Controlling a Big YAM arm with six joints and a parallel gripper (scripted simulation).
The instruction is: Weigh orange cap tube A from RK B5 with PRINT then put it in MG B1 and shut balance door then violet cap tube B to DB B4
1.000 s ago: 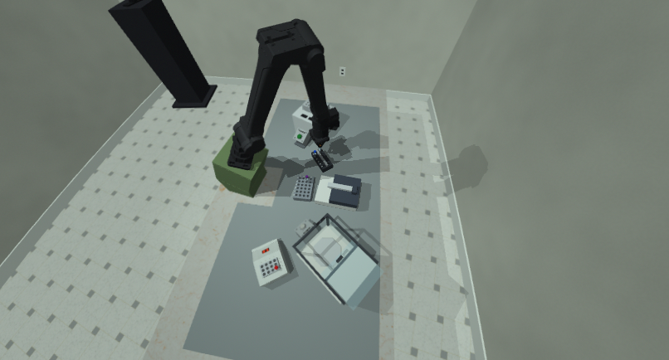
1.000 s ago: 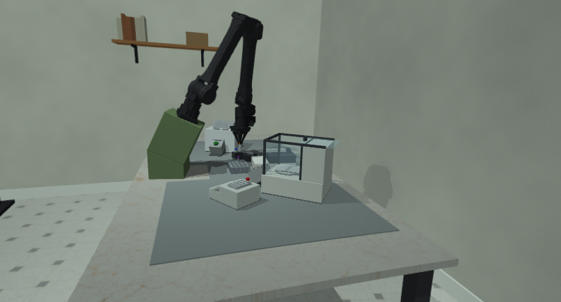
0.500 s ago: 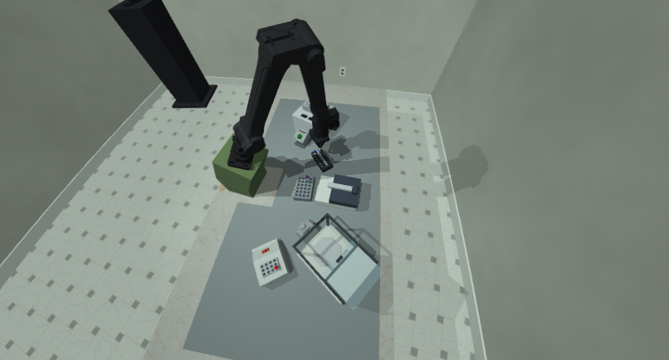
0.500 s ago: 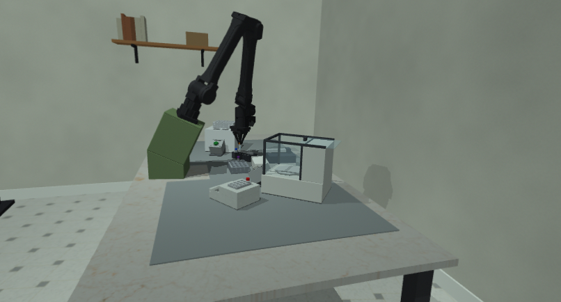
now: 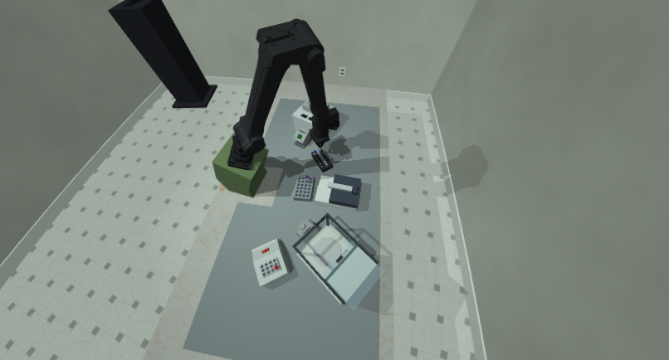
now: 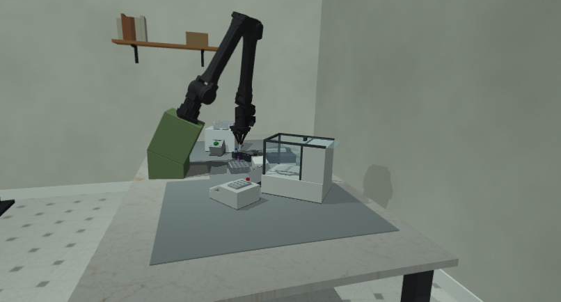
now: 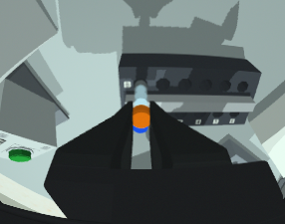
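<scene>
My hand is 30 mm past the blue-capped tube, 20 mm to the left of it and 50 mm above it. Round my hand: magnet block MG 10 mm ahead, 50 mm to the right, 60 mm below; tube B 60 mm behind, 170 mm to the right, 50 mm below; tube rack RK 70 mm behind, 220 mm to the right, 70 mm below.
</scene>
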